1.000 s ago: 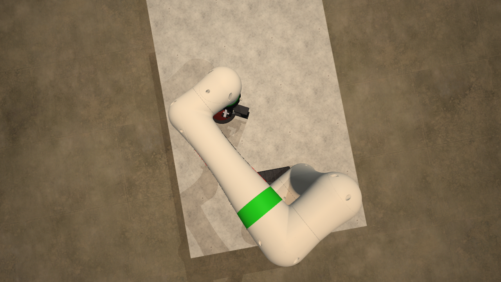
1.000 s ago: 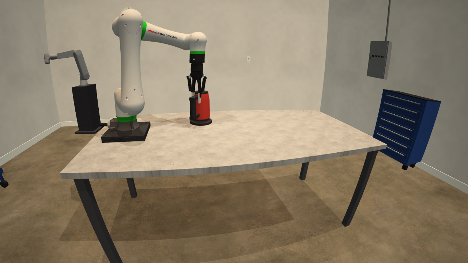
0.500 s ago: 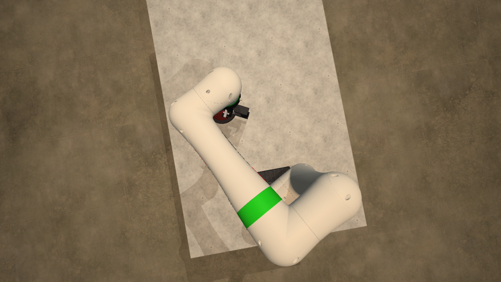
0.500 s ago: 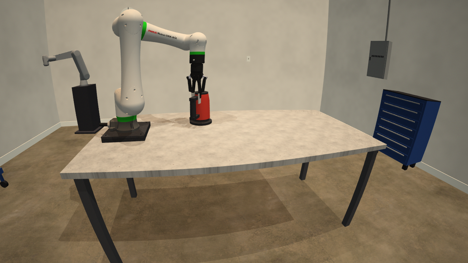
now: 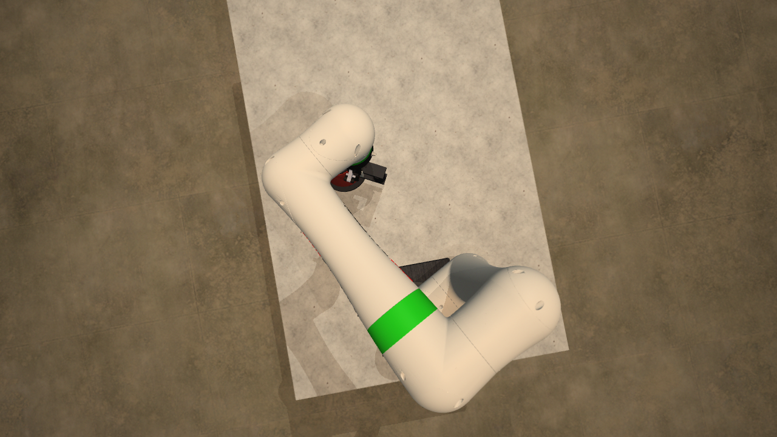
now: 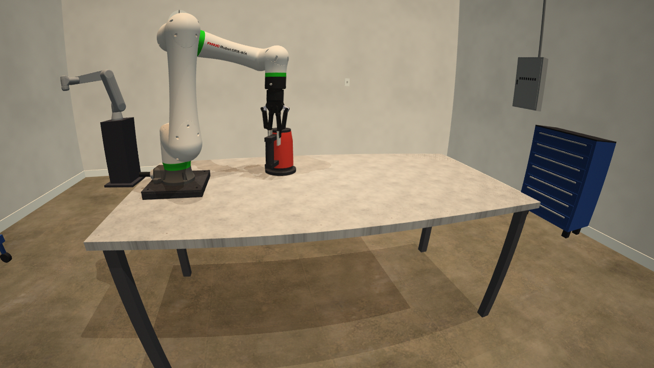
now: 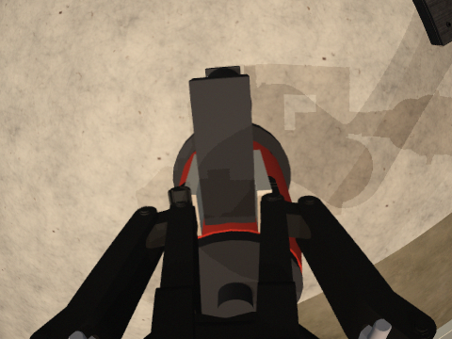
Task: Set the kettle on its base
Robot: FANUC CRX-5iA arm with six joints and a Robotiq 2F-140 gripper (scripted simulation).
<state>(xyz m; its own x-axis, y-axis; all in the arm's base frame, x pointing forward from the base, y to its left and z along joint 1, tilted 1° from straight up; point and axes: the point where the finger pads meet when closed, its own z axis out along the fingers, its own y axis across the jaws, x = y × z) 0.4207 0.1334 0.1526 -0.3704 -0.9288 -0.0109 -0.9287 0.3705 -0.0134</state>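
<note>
My hand is 6 cm above the red kettle, 3 cm to the right of it and 1 cm short of it. From my hand the other things lie so: round black base: 16 cm below, 6 cm to the left, 3 cm ahead.
</note>
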